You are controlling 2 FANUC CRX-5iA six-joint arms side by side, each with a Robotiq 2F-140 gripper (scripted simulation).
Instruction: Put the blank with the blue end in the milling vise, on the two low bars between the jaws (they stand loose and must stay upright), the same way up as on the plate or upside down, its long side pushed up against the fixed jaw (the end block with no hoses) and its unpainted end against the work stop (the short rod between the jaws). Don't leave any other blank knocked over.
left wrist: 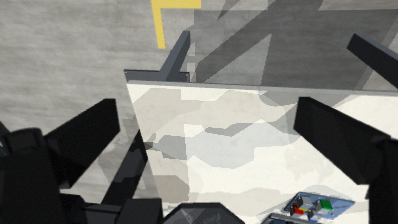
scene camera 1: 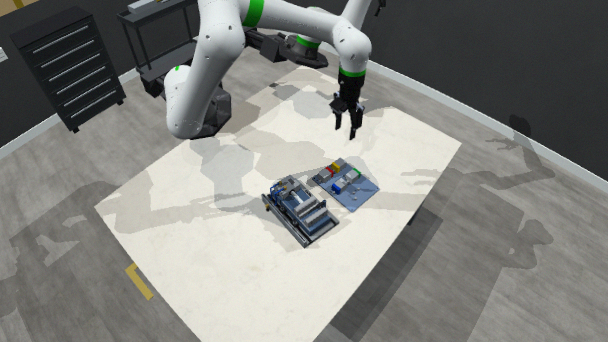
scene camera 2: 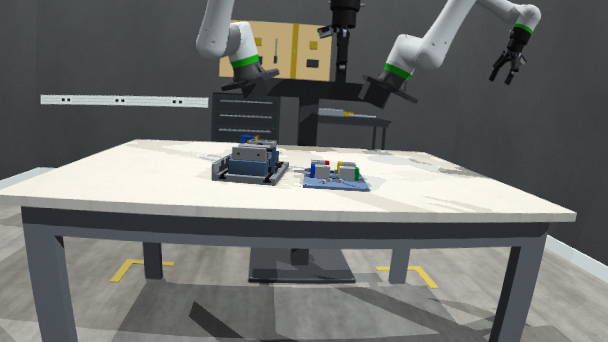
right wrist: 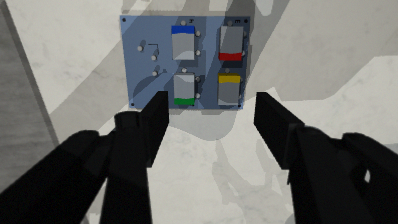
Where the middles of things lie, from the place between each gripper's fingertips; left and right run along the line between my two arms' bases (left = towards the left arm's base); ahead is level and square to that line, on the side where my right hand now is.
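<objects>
The blue-ended blank (right wrist: 183, 37) is 290 mm below my right hand (scene camera 2: 339, 87), 50 mm to the right of it and 40 mm ahead of it. You'd find the red-ended blank (right wrist: 230, 37) 290 mm below my right hand too, 50 mm behind it and 40 mm to the right of it. The blue plate (scene camera 1: 367, 189) is 320 mm below my right hand and 40 mm ahead of it.
The blue plate is 410 mm below my left hand, 870 mm to the right of it and 570 mm ahead of it. The blue-ended blank is 390 mm below my left hand, 570 mm ahead of it and 910 mm to the right of it. And the red-ended blank, that's 390 mm below my left hand, 910 mm to the right of it and 480 mm ahead of it.
</objects>
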